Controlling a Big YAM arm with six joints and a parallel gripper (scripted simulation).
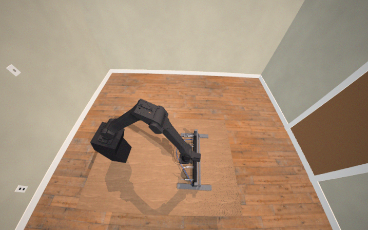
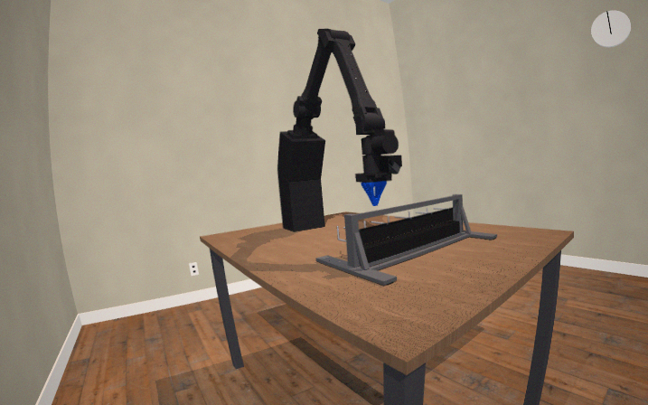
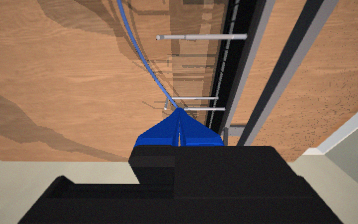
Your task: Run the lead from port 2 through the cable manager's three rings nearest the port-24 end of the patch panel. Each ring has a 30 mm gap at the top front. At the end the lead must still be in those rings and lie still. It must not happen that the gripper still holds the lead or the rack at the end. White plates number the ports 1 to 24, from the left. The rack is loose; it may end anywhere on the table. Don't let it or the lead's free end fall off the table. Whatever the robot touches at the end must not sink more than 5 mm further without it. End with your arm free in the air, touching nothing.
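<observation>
My hand is 9 cm to the right of the grey rack, 8 cm short of it and 8 cm above it.
</observation>
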